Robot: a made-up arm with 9 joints. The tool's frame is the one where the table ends. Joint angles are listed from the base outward.
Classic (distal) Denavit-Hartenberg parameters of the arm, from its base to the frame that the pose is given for. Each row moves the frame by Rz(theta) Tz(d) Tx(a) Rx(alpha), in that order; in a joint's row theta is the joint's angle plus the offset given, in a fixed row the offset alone. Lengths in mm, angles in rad.
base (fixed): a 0; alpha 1.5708; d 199; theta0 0
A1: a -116; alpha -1.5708; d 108; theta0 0
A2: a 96; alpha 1.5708; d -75; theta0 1.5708
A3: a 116; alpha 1.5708; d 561; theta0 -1.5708
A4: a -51; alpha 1.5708; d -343; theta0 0
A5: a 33; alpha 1.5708; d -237; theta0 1.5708
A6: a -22; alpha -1.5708; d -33; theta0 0
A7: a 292; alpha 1.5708; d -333; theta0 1.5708
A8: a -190; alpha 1.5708; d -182; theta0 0
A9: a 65; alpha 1.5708; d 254; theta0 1.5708
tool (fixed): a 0; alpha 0; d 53; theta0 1.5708
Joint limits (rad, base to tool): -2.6..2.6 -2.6..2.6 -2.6..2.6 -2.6..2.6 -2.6..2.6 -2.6..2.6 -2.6..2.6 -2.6..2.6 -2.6..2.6
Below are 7 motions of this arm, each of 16 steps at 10 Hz.
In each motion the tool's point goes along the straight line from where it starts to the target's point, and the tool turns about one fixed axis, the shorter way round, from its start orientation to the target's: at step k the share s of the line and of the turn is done. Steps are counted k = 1, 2, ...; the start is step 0. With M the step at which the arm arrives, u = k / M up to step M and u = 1 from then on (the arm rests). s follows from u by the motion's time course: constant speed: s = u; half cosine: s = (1 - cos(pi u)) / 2; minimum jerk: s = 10 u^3 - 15 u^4 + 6 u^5.
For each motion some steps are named. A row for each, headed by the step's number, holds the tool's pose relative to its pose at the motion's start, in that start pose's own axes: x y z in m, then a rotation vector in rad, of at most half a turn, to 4 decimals.
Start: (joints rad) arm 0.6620 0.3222 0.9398 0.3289 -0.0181 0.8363 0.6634 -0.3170 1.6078
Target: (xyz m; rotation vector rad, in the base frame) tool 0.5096 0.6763 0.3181 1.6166 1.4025 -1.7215
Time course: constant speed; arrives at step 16
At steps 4, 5, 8, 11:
4: -0.0690 -0.1493 0.0062 0.0036 -0.1188 -0.4195
5: -0.0863 -0.1866 0.0078 0.0045 -0.1485 -0.5243
8: -0.1381 -0.2986 0.0124 0.0072 -0.2375 -0.8389
11: -0.1899 -0.4106 0.0171 0.0099 -0.3266 -1.1535

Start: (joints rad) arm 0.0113 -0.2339 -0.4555 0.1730 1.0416 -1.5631 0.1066 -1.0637 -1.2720
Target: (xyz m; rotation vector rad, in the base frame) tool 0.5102 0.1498 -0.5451 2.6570 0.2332 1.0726
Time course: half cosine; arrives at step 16
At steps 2, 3, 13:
2: 0.0033 -0.0027 0.0044 0.0207 0.0753 -0.0328
3: 0.0074 -0.0059 0.0097 0.0457 0.1668 -0.0726
13: 0.0801 -0.0639 0.1055 0.4969 1.8124 -0.7888

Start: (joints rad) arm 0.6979 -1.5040 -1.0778 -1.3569 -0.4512 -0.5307 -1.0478 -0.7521 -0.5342
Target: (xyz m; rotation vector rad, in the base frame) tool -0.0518 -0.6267 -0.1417 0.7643 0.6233 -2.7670
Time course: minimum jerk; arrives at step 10
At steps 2, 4, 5, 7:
2: -0.0358 -0.0063 -0.0243 0.0113 -0.0780 -0.0766
4: -0.1960 -0.0346 -0.1332 0.0619 -0.4274 -0.4196
5: -0.3088 -0.0545 -0.2097 0.0975 -0.6731 -0.6609
7: -0.5169 -0.0912 -0.3511 0.1632 -1.1267 -1.1062

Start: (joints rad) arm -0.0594 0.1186 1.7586 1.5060 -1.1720 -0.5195 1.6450 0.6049 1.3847
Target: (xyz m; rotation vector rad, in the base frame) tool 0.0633 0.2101 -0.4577 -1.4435 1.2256 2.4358
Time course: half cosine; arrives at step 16
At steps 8, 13, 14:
8: -0.4652 0.0390 0.5437 -0.5436 -0.2823 -0.5817
13: -0.8520 0.0715 0.9958 -0.9956 -0.5171 -1.0653
14: -0.8950 0.0751 1.0460 -1.0458 -0.5432 -1.1190

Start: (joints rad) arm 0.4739 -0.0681 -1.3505 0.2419 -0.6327 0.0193 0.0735 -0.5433 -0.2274
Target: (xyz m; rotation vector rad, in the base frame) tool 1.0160 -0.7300 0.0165 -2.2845 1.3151 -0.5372
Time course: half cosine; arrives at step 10
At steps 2, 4, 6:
2: -0.0001 -0.0256 -0.0941 -0.1520 0.0874 0.0206
4: -0.0003 -0.0925 -0.3406 -0.5499 0.3160 0.0744
6: -0.0005 -0.1752 -0.6452 -1.0417 0.5987 0.1410

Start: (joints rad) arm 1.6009 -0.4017 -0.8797 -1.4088 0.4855 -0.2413 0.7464 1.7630 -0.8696
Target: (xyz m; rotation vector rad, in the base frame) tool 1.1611 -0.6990 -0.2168 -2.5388 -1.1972 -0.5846
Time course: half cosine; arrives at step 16
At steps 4, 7, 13, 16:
4: -0.1596 0.0817 0.0298 -0.1152 -0.0157 0.0319
7: -0.4386 0.2245 0.0818 -0.3165 -0.0432 0.0877
13: -0.9979 0.5109 0.1862 -0.7201 -0.0982 0.1996
16: -1.0897 0.5579 0.2033 -0.7863 -0.1072 0.2180

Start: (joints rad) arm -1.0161 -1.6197 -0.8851 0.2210 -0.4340 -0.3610 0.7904 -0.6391 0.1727
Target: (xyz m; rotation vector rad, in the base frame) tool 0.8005 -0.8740 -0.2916 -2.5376 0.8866 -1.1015
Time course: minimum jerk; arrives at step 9
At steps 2, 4, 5, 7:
2: -0.0478 -0.0409 0.0483 -0.0041 -0.0203 -0.0792
4: -0.2482 -0.2123 0.2508 -0.0214 -0.1056 -0.4109
5: -0.3775 -0.3228 0.3815 -0.0326 -0.1607 -0.6250
7: -0.5779 -0.4942 0.5840 -0.0499 -0.2460 -0.9568

